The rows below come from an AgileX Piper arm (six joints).
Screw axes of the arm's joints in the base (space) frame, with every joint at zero. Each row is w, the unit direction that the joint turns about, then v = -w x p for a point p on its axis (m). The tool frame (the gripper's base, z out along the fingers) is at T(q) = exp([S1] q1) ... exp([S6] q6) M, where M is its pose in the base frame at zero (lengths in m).
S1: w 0 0 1 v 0 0 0
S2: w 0 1 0 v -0.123 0 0
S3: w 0 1 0 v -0.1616 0 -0.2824
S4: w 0.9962 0 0.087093 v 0 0.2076 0
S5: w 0 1 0 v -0.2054 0 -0.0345
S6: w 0.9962 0 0.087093 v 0 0.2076 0
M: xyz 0.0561 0 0.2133 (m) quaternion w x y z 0.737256 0 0.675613 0
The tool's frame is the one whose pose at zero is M.
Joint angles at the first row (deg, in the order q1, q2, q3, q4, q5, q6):
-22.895 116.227 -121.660 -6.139 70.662 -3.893
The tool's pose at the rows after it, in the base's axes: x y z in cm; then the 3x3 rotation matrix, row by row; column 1 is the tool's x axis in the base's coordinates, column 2 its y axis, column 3 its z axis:
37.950 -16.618 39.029; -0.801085 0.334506 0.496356; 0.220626 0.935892 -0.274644; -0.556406 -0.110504 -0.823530
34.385 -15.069 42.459; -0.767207 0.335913 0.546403; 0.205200 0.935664 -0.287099; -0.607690 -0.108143 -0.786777
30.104 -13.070 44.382; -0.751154 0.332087 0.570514; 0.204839 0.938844 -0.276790; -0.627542 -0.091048 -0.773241
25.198 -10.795 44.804; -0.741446 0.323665 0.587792; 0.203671 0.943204 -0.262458; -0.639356 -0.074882 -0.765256
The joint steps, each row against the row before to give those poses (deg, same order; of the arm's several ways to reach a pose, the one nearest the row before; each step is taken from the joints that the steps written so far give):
0.000 -7.618 2.883 2.502 0.129 -1.144
-0.059 -8.076 4.220 0.529 0.237 -0.290
-0.001 -9.449 7.700 1.152 0.434 -0.043
0.001 -11.060 10.985 1.201 -0.681 -0.214

